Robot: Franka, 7 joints.
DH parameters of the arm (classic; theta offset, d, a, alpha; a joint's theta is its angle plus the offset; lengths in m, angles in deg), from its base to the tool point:
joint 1: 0 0.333 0 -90
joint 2: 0 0 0 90
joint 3: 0 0.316 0.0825 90
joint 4: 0 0 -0.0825 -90
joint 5: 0 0.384 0 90
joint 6: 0 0 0.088 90
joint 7: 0 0.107 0 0
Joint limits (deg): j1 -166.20..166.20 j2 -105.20..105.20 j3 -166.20..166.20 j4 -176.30..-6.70 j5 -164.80..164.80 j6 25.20..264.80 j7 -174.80..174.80
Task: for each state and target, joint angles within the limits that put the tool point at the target. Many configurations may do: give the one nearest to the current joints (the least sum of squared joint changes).
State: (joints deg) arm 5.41 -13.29 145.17 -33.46 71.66 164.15 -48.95
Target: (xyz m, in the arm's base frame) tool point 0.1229 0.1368 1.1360
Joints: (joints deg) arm 2.35 10.41 141.23 -14.60 72.52 183.98 -48.95
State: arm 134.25 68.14 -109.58 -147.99 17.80 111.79 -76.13
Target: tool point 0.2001 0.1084 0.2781
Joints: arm 154.99 64.40 -103.65 -165.78 18.69 89.83 -76.13
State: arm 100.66 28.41 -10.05 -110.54 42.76 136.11 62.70
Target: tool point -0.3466 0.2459 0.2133
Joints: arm 124.00 9.05 15.26 -141.12 42.00 117.55 62.70
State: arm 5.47 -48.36 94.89 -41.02 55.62 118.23 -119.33
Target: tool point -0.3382 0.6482 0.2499
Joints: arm -17.88 -73.27 108.09 -75.78 52.33 108.10 -119.33
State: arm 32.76 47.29 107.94 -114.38 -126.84 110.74 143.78
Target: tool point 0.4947 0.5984 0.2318
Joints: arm 10.74 79.96 73.75 -75.14 -130.23 107.98 143.78
